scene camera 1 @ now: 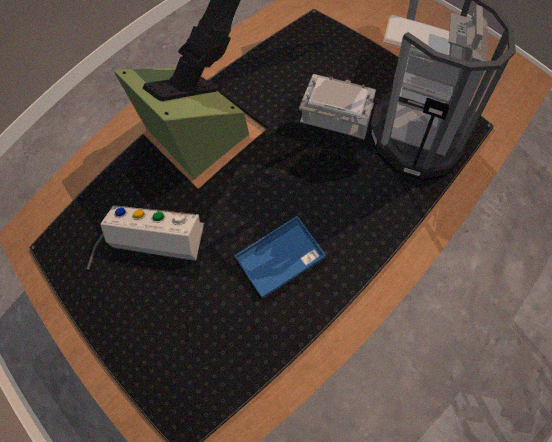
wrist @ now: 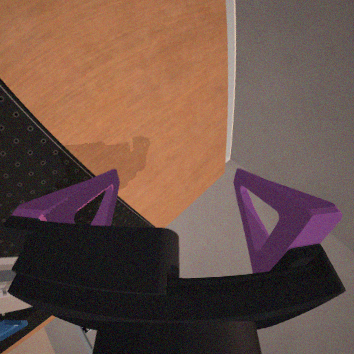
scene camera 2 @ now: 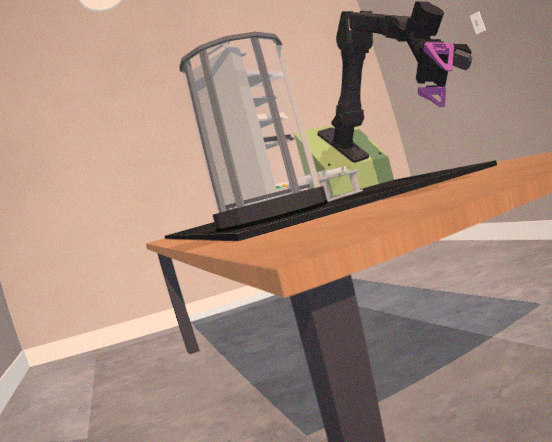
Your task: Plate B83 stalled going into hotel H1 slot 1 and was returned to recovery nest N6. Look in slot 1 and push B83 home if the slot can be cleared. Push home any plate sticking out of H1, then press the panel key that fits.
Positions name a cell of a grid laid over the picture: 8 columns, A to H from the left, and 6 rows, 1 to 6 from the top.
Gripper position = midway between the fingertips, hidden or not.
my gripper: wrist D3; scene camera 2 G2; not seen in scene camera 1 (out of frame)
